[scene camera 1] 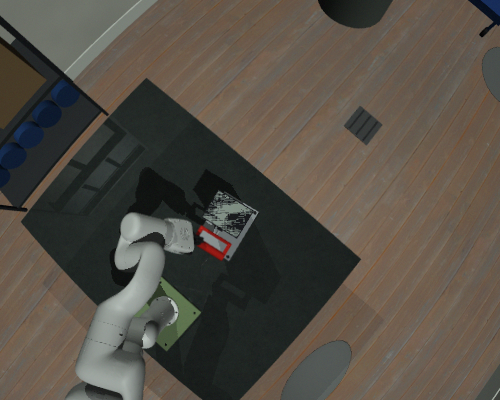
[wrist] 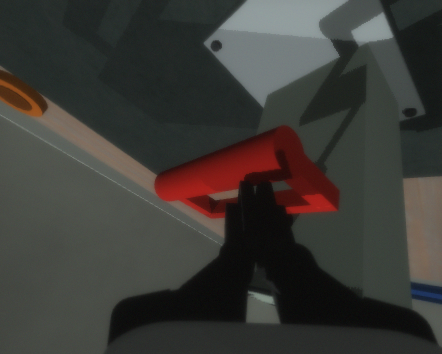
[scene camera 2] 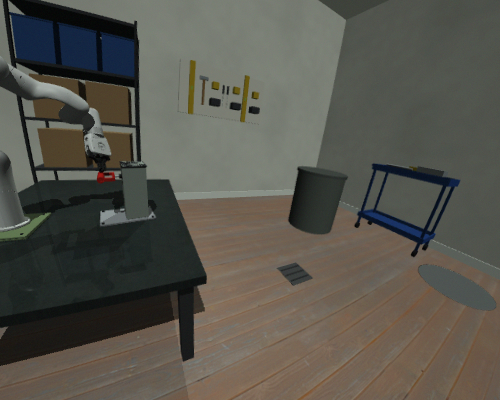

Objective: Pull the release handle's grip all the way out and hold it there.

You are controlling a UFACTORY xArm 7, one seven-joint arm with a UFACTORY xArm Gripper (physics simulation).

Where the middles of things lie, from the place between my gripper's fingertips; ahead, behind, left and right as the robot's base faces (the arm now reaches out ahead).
Labels:
The light grey base plate (scene camera 1: 235,242) lies 22 cm below my hand, 9 cm ahead of it and 3 cm to the right of it.

